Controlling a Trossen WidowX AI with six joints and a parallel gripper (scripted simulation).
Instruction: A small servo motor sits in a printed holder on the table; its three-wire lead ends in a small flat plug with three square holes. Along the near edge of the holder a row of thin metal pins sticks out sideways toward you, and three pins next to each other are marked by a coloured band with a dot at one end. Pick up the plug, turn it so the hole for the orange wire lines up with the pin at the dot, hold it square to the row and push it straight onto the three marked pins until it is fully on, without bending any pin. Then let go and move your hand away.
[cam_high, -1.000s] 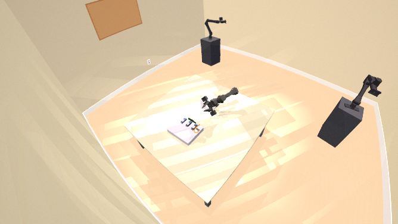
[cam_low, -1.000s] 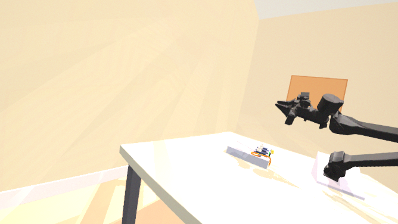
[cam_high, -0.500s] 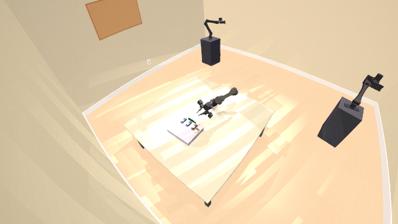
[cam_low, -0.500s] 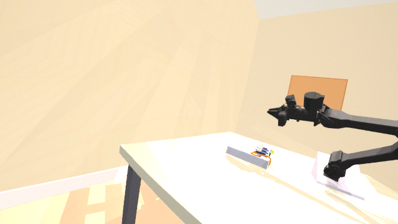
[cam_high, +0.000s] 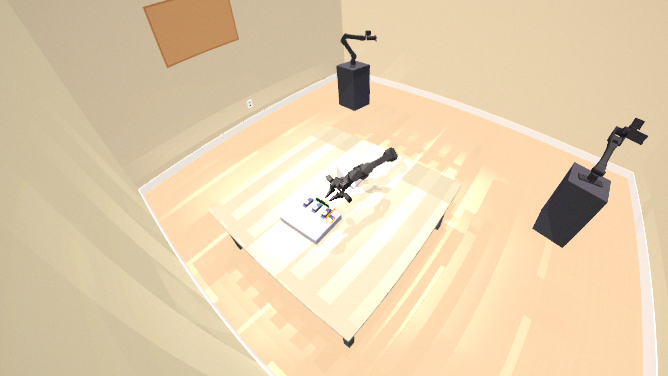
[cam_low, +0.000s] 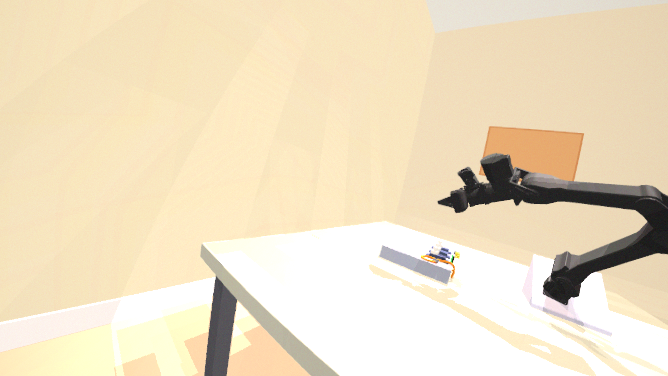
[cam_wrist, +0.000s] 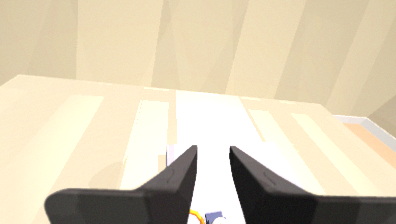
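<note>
The white band is 70 mm behind my gripper tip, 110 mm to the right of it and 180 mm below it. From my gripper tip the other things lie so: green strip 60 mm behind, 150 mm to the right, 200 mm below; printed holder 90 mm ahead, 120 mm to the right, 220 mm below; red dot 70 mm behind, 100 mm to the right, 180 mm below.
</note>
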